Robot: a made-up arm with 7 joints.
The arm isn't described. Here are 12 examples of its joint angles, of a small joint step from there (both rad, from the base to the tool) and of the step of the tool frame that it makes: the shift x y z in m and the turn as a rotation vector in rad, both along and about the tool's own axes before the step.
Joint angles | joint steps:
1: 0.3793 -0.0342 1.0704 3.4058 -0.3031 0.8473 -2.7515 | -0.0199 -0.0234 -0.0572 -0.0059 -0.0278 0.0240 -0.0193
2: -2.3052 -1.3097 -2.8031 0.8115 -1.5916 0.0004 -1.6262 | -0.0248 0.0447 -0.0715 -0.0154 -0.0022 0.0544 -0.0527
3: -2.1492 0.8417 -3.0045 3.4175 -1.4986 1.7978 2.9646 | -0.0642 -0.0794 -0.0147 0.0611 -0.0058 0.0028 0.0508
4: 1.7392 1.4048 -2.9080 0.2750 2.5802 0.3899 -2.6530 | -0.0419 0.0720 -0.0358 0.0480 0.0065 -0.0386 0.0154
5: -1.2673 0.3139 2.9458 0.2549 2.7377 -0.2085 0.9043 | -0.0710 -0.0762 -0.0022 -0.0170 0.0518 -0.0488 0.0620
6: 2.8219 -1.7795 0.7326 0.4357 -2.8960 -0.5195 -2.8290 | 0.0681 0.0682 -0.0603 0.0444 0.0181 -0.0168 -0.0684
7: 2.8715 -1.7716 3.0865 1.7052 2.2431 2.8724 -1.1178 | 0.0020 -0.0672 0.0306 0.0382 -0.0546 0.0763 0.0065
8: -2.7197 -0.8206 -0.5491 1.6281 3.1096 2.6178 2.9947 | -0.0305 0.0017 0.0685 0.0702 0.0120 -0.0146 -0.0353
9: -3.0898 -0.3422 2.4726 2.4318 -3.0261 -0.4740 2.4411 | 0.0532 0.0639 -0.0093 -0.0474 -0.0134 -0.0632 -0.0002
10: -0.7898 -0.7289 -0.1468 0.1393 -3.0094 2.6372 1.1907 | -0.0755 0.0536 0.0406 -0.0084 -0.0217 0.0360 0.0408
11: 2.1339 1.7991 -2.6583 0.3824 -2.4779 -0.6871 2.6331 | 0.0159 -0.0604 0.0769 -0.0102 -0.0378 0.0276 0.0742
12: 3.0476 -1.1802 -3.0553 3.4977 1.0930 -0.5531 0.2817 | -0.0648 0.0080 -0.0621 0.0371 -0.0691 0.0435 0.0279
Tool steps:
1: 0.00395 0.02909 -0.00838 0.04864 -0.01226 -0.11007
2: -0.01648 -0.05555 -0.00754 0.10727 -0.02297 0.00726
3: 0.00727 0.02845 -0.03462 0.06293 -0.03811 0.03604
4: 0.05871 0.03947 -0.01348 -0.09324 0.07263 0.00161
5: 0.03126 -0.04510 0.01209 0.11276 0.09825 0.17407
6: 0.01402 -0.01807 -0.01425 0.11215 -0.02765 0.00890
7: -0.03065 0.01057 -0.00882 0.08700 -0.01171 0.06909
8: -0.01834 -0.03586 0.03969 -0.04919 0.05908 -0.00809
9: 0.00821 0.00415 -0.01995 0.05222 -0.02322 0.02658
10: -0.02042 0.00135 -0.01873 -0.01035 0.06190 0.02203
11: -0.02456 -0.01882 0.02995 -0.00951 -0.06874 -0.00960
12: 0.01359 -0.04657 0.00960 0.10876 -0.03238 -0.10463
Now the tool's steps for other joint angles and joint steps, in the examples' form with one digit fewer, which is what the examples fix.
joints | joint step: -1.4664 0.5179 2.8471 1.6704 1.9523 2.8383 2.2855 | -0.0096 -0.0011 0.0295 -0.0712 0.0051 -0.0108 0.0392
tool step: 0.0242 -0.0255 -0.0087 -0.0344 -0.0643 0.0601
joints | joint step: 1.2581 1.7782 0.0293 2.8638 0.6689 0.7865 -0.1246 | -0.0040 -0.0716 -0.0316 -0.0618 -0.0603 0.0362 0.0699
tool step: 0.0124 -0.0051 -0.0136 -0.0646 -0.0269 0.0111
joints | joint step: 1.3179 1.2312 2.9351 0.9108 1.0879 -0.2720 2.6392 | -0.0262 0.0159 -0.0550 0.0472 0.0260 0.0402 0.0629
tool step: -0.0539 -0.0175 -0.0059 0.0040 -0.0509 0.1168
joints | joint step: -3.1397 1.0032 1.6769 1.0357 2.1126 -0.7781 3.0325 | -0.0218 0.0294 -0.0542 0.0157 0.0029 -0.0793 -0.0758
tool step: -0.0387 0.0238 0.0022 0.0214 -0.0948 0.0042
